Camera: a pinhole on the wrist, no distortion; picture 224 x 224 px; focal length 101.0 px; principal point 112.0 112.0 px. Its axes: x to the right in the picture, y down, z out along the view. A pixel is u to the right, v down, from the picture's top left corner.
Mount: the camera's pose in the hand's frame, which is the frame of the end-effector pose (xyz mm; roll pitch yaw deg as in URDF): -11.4 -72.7 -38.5 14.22 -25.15 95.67
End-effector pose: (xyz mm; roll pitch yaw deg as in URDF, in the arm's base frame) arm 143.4 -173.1 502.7 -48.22 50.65 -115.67
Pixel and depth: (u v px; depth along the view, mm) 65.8 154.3 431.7
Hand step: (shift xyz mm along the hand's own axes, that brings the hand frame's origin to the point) -43.2 -453.2 296.6
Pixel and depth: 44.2 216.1 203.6
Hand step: -141.4 -316.2 128.7
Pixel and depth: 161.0 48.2 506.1
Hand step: 416.0 17.1 438.8
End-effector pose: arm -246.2 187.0 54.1 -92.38 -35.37 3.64
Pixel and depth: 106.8 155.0 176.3
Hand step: -31.9 -163.9 129.0
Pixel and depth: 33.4 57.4 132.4
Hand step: 103.9 -202.3 18.0
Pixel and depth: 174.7 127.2 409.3
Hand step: 23.8 -14.0 442.3
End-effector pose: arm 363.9 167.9 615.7 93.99 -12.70 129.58
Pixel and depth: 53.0 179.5 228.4
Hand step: -80.0 -311.4 139.2
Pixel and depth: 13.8 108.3 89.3
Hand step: 25.0 -184.7 2.2
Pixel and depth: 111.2 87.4 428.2
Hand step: 210.5 -220.1 312.6
